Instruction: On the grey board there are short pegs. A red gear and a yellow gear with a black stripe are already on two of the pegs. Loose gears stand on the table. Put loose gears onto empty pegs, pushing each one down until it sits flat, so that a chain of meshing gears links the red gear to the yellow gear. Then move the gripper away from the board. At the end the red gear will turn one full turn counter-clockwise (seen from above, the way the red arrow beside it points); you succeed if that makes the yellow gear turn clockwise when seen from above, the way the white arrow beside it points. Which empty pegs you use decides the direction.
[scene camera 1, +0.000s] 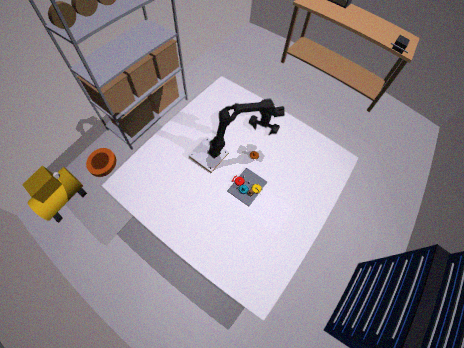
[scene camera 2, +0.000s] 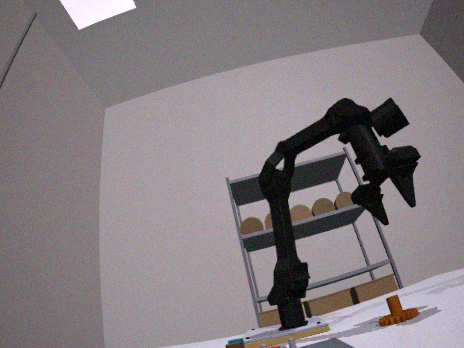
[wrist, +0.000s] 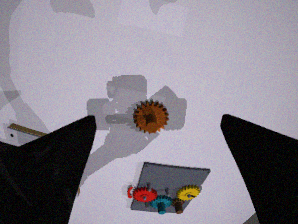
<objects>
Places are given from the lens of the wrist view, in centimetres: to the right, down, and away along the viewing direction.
my gripper (wrist: 161, 121): 1, 1, 10
orange gear (wrist: 151, 118): 1, 1, 27
</objects>
